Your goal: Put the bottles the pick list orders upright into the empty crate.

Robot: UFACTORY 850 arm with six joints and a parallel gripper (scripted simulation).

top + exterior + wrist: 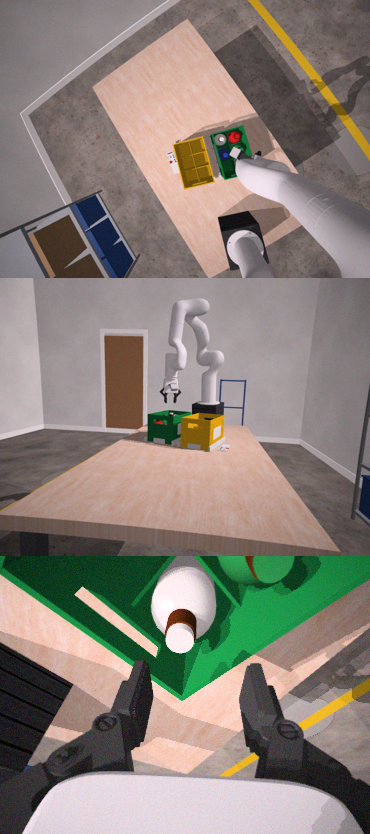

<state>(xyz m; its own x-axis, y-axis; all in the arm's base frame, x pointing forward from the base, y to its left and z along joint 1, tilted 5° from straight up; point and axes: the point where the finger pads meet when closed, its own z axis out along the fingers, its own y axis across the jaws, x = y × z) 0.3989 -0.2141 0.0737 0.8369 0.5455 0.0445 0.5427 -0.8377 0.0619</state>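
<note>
Now: the green bottle 17 cm below my hand, 7 cm ahead of it and 2 cm to the right of it. Also, from my hand: blue-label bottle (17 cm below, 8 cm ahead, 7 cm to the left); then red-label bottle (17 cm below, 15 cm ahead, 4 cm to the right); then green crate (17 cm below, 7 cm ahead, 3 cm to the left).
</note>
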